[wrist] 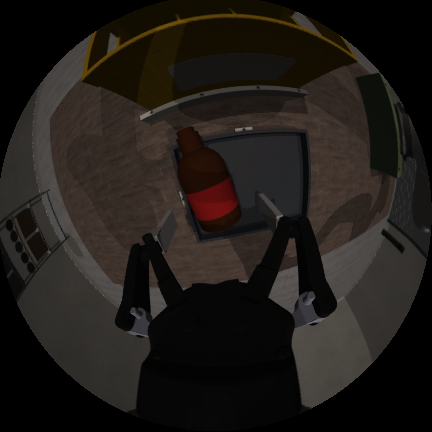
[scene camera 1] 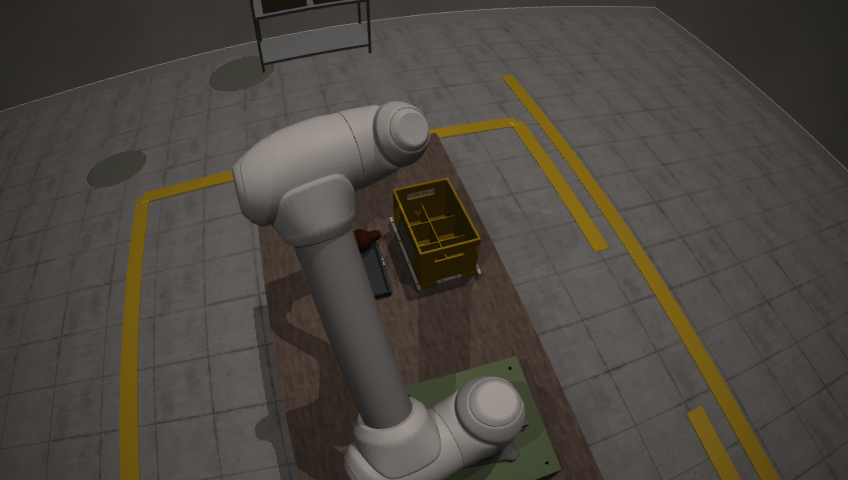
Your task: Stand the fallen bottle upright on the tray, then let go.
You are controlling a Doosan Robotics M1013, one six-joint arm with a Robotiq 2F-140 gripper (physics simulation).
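Frame: origin at the arm's base, x down, y ahead, z right, level; millimetres.
Where they show: gripper, between the fingertips: (wrist: 215,209).
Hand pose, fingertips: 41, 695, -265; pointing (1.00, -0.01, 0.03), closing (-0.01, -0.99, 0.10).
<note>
After its pixels a point has its place, as x, y, z.
A brown bottle (scene camera 1: 365,238) {38, 694, -193} (wrist: 203,172) {30, 705, -209} with a red label lies on its side along one end of the dark tray (scene camera 1: 377,274) {103, 596, -170} (wrist: 306,170) {89, 508, -218}. Its neck sticks out over the tray's rim, toward the yellow crate. In the scene view the arm hides most of the bottle and part of the tray. My gripper (wrist: 215,209) {41, 695, -265} is open and empty. In the wrist view its two finger pads stand apart above the tray's near side, one to each side of the bottle's base end, and no pad is seen touching it.
A yellow crate with dividers (scene camera 1: 449,265) {21, 535, 43} (wrist: 220,37) stands beside the tray, in a low light-coloured frame (scene camera 1: 399,240) {78, 702, -84} (wrist: 225,93) {84, 662, -82}. A green base plate (scene camera 1: 538,440) {9, -52, 152} (wrist: 380,125) lies under the arm's foot on the brown table (scene camera 1: 452,333) {108, 351, 20}. A shelf rack (scene camera 1: 259,44) stands beyond the table.
</note>
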